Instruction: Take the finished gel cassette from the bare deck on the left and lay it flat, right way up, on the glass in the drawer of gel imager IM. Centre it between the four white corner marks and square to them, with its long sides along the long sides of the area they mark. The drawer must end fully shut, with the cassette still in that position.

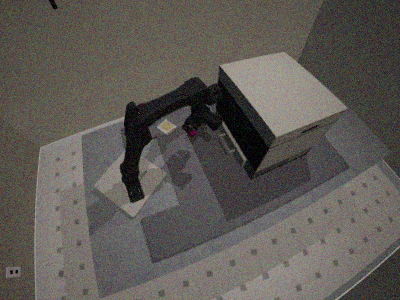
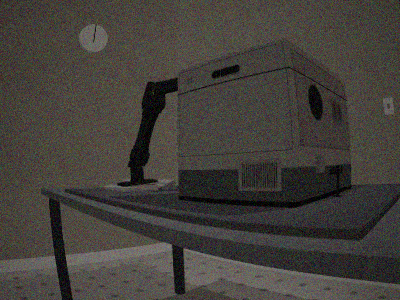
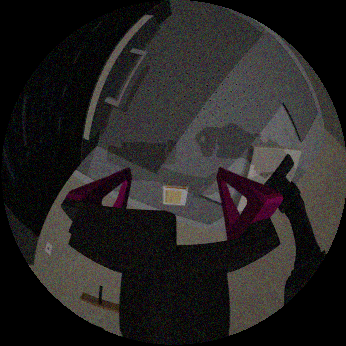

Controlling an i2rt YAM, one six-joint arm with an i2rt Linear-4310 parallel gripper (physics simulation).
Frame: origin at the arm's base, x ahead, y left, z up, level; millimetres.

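Seen in the pictures: gripper, fingertip midpoint: (image 1: 197, 129) (image 3: 173, 171); arm's base, origin of the base link: (image 1: 132, 182) (image 2: 137, 183) (image 3: 275, 177).
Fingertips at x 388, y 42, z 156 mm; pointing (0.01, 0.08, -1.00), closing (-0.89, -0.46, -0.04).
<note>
Offsets run from my fingertips to a thing's top centre. "spot": to the spot under its first point. Level surfaces: height alone.
The gel cassette {dz -169, dx -110, dy +219 mm} (image 1: 166, 126) (image 3: 175, 195), white-rimmed with a yellow gel window, lies flat on the deck on the left. My gripper (image 1: 192, 131) (image 3: 173, 171) is open with magenta fingers wide apart and nothing between them. It hangs above the deck between the cassette and the imager, close to the imager's front. The gel imager (image 1: 290, 95) (image 2: 235, 115) is a large white box with a dark front. Its drawer is shut, with a light front edge {spot: dz -95, dx +153, dy -67 mm} (image 3: 111, 70) and a pale bracket-shaped handle (image 1: 227, 144) (image 3: 131, 80). The glass and the corner marks are hidden inside.
The arm's pale square base plate (image 1: 112, 187) (image 3: 275, 156) lies on the perforated deck {dz -175 mm} (image 1: 185, 225) (image 3: 200, 80), away from the imager. The arm's own shadow falls between the base and the imager. The table edge (image 2: 150, 223) runs along the deck. A clock (image 2: 93, 38) hangs on the wall.
</note>
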